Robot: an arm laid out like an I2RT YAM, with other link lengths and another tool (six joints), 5 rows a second.
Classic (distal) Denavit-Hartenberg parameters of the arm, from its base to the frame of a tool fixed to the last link. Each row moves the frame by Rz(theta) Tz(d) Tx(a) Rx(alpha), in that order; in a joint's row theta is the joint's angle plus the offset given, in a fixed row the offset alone. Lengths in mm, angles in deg.
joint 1: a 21.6; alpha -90; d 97.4; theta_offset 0
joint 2: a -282.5; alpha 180; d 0; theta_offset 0
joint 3: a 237.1; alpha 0; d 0; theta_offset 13.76
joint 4: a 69.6; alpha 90; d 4.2; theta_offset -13.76
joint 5: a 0; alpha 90; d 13.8; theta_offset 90
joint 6: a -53; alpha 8.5; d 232.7; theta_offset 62.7
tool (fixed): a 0; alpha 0; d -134.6; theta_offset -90
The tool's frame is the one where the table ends.
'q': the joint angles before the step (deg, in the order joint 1, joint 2, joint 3, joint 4, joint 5, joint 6). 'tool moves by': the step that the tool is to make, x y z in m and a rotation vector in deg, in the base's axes. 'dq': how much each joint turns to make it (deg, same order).
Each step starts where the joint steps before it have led.
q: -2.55, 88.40, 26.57, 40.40, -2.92, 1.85
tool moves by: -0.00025, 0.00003, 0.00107, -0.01, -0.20, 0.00
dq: 0.00, -0.20, -0.01, 0.01, 0.00, 0.00
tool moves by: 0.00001, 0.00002, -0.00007, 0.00, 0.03, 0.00
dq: 0.01, 0.00, 0.01, -0.04, 0.01, 0.00
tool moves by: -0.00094, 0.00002, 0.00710, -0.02, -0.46, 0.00
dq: -0.01, -1.57, 0.59, -1.70, -0.01, 0.00
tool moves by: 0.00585, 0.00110, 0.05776, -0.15, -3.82, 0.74
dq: 0.00, -7.21, 8.45, -11.85, -0.70, -0.22
